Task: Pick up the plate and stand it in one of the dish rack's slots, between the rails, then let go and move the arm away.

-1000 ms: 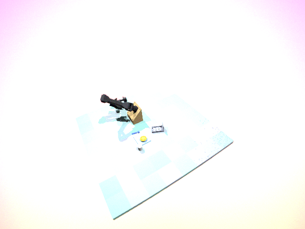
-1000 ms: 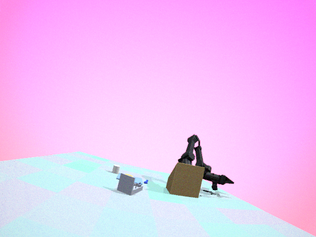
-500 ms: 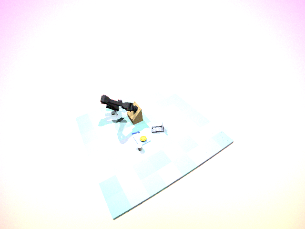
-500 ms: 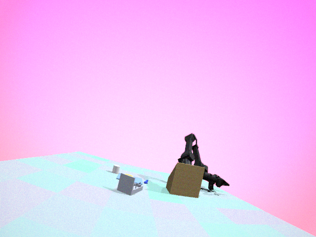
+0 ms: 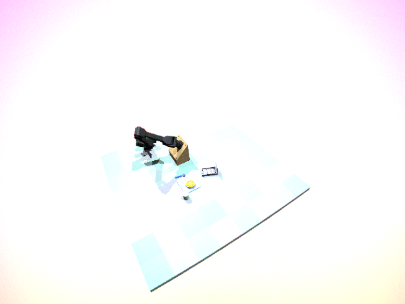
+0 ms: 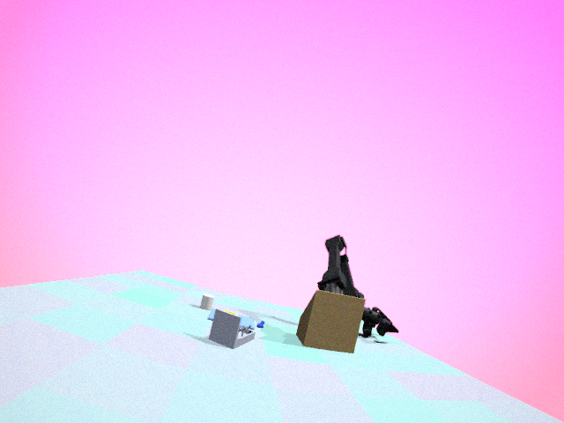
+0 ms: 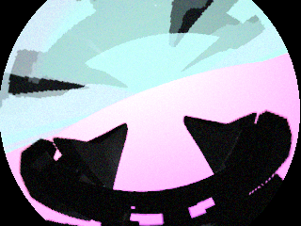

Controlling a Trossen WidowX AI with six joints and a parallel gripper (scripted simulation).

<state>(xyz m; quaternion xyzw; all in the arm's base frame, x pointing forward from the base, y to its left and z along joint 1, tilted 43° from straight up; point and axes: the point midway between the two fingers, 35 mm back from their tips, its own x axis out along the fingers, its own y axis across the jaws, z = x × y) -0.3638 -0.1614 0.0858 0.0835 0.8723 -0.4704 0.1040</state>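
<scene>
Now: the yellow plate 70 cm ahead of my gripper tip, 6 cm to the left of it and 4 cm below it. From my gripper tip the other things lie so: grey dish rack (69 cm ahead, 25 cm to the left, 4 cm below); then white cup (78 cm ahead, 3 cm to the right, 4 cm below); then blue spoon (58 cm ahead, 5 cm to the left, 6 cm below).
</scene>
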